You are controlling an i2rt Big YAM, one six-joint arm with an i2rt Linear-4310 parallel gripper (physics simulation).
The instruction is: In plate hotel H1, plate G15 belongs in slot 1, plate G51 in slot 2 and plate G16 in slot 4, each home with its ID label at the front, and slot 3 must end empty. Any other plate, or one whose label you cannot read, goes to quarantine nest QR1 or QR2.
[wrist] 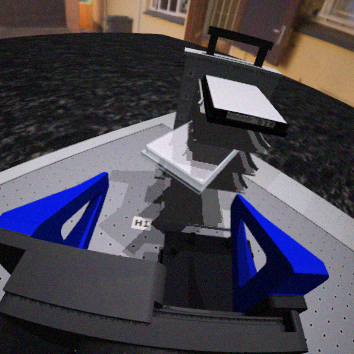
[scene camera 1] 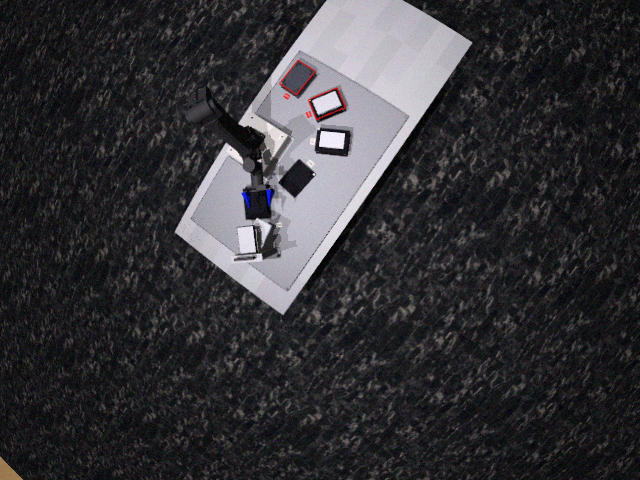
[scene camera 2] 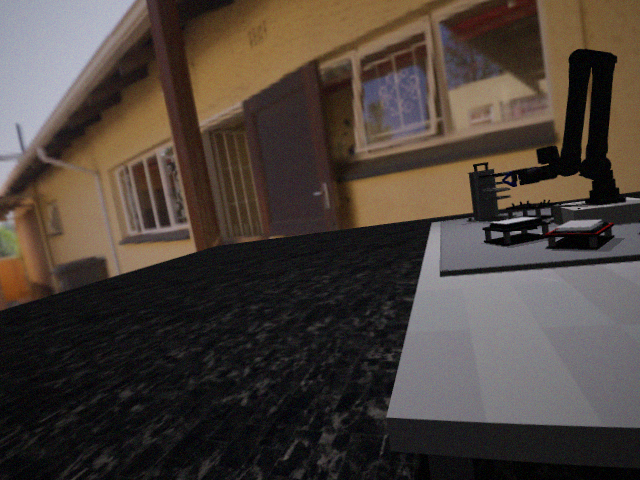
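Where they show: gripper, fingertip midpoint: (wrist: 171,189) (scene camera 1: 259,207) (scene camera 2: 510,179); arm's base, link origin: (scene camera 1: 253,142) (scene camera 2: 604,202).
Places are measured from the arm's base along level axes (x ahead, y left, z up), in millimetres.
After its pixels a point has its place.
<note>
Plate hotel H1 (scene camera 1: 248,257) {x 353, y -444, z 221 mm} (scene camera 2: 484,195) {x 339, y -444, z 60 mm} (wrist: 192,92) {x 368, y -421, z 129 mm} stands at the table's end. A white-topped plate with black sides (scene camera 1: 247,239) {x 291, y -397, z 161 mm} (wrist: 245,96) {x 279, y -402, z 160 mm} sits in its upper part, a label on its front edge too blurred to read. Lower down, a pale, translucent-edged plate (scene camera 1: 265,230) {x 326, y -329, z 96 mm} (wrist: 172,150) {x 311, y -320, z 95 mm} sits turned askew, a corner jutting out; I cannot tell which slot. My gripper (scene camera 1: 258,207) {x 253, y -247, z 126 mm} (scene camera 2: 503,179) {x 253, y -247, z 126 mm} (wrist: 171,189) {x 253, y -247, z 126 mm} is open and empty in front of the hotel. One red-rimmed quarantine nest (scene camera 1: 298,78) {x 12, y 410, z -21 mm} is empty; the other (scene camera 1: 343,108) {x 304, y 383, z -21 mm} (scene camera 2: 554,232) {x 290, y 396, z -18 mm} holds a white-topped plate (scene camera 1: 326,103) {x 220, y 358, z -6 mm} (scene camera 2: 581,225) {x 224, y 399, z -7 mm}.
A black nest (scene camera 1: 332,152) {x 380, y 160, z -12 mm} holds a white-topped plate (scene camera 1: 332,139) {x 348, y 212, z 4 mm} (scene camera 2: 515,222) {x 356, y 259, z 3 mm}. A flat dark nest (scene camera 1: 297,178) {x 291, y -41, z -49 mm} lies nearer the hotel. Another dark nest (scene camera 1: 257,213) {x 219, y -300, z 0 mm} (wrist: 197,275) {x 206, y -270, z -1 mm} lies below the gripper. The H1 tag (wrist: 142,223) {x 331, y -300, z -60 mm} lies before the hotel. A black handle (wrist: 240,36) {x 335, y -458, z 218 mm} tops it.
</note>
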